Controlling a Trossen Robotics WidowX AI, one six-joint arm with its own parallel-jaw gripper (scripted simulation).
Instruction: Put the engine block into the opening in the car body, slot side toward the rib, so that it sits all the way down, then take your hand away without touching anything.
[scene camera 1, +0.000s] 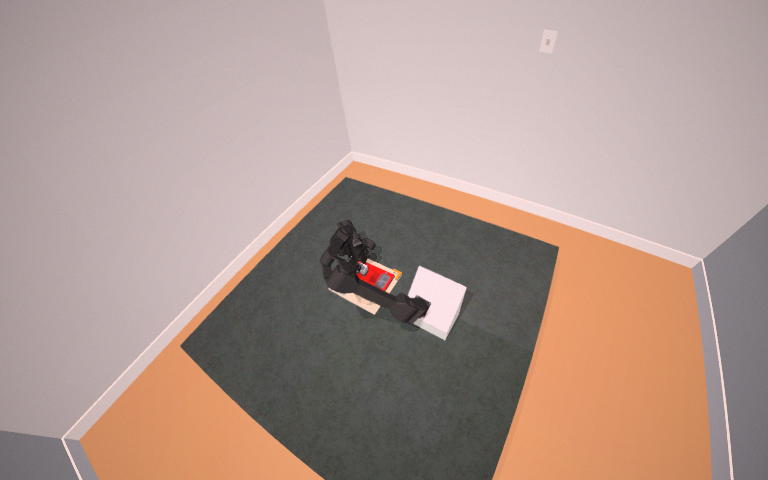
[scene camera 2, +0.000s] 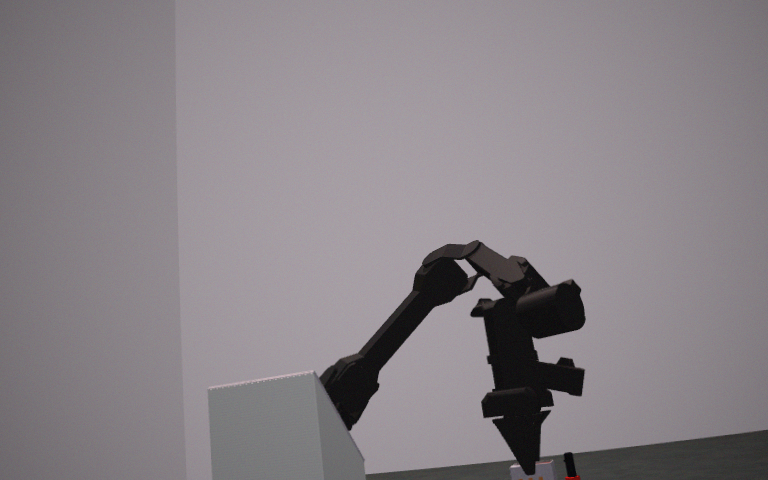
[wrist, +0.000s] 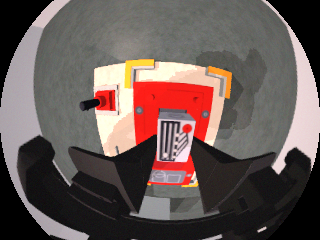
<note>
My gripper (wrist: 174, 139) carries an engine block (wrist: 175, 130). I also see a red car body (wrist: 150, 98).
</note>
